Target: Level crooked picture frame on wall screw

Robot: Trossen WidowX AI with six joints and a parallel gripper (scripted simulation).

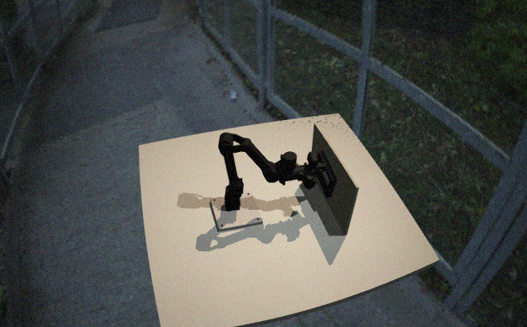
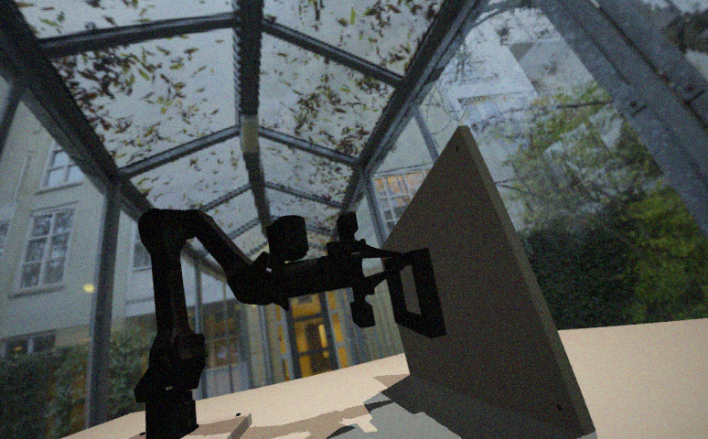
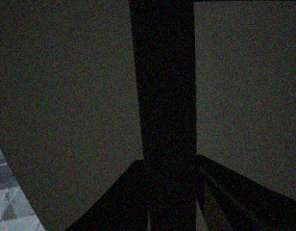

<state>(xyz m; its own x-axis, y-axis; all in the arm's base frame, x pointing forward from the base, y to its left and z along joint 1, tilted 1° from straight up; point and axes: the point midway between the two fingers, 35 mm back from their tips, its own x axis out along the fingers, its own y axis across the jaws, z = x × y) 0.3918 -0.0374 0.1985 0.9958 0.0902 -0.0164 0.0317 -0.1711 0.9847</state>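
The black picture frame lies 5 cm below my gripper tip, 1 cm to the left of it and 1 cm ahead of it. Also, from my gripper tip: grey wall panel: 7 cm below, 2 cm ahead.
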